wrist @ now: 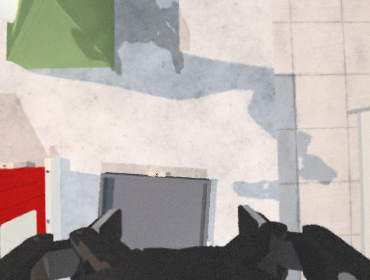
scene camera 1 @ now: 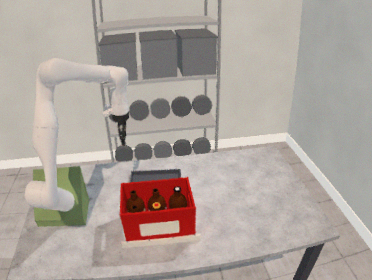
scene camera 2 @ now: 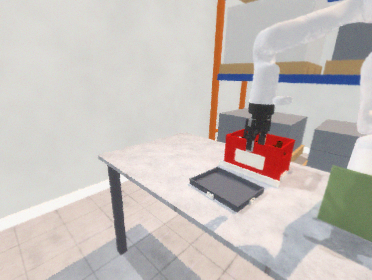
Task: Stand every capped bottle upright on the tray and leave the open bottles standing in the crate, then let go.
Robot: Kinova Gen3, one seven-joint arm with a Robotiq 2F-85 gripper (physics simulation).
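Places are measured from the arm's base along level axes (x left, y back, z up), in metres.
Pixels of known places: gripper, fingertip midpoint: [wrist: 180, 220] [scene camera 1: 124, 140] [scene camera 2: 255, 147]; arm's base, origin of the base link: [scene camera 1: 64, 201] [scene camera 2: 358, 190].
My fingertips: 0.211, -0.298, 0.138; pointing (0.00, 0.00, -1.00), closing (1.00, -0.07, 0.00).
Ahead of a thing's pixels: the offset from my fingertips to its top centre, as dx, dy, dz. "pt": to the spot under its first point. Level surfaces: height alone.
The red crate @[-0.338, -0.095, -0.061] [scene camera 1: 130, 227] [scene camera 2: 272, 164] [wrist: 22, 192] stands on the table. In scene camera 1 it holds three brown bottles in a row: a left one @[-0.286, -0.011, -0.073] [scene camera 1: 135, 203] and a middle one with a round label @[-0.379, -0.090, -0.073] [scene camera 1: 156, 205], both with dark tops and no cap that I can see, and a right one @[-0.304, -0.184, -0.073] [scene camera 1: 177, 199] with a white cap. The dark grey tray @[pt +0.017, -0.134, -0.229] [scene camera 1: 155, 174] [scene camera 2: 227, 187] [wrist: 155, 212] lies beside the crate, with no bottle on it. My gripper [scene camera 1: 123, 143] [scene camera 2: 255, 145] [wrist: 180, 220] is open and empty, pointing down high above the tray area.
A green block [scene camera 1: 78, 197] [scene camera 2: 347, 200] [wrist: 65, 42] stands under the arm's base on the table @[dz -0.235] [scene camera 1: 250, 200] [scene camera 2: 150, 157]. A pale strip [scene camera 1: 162, 240] [wrist: 56, 200] runs along the crate's foot. A grey shelf rack [scene camera 1: 218, 100] stands behind the table.
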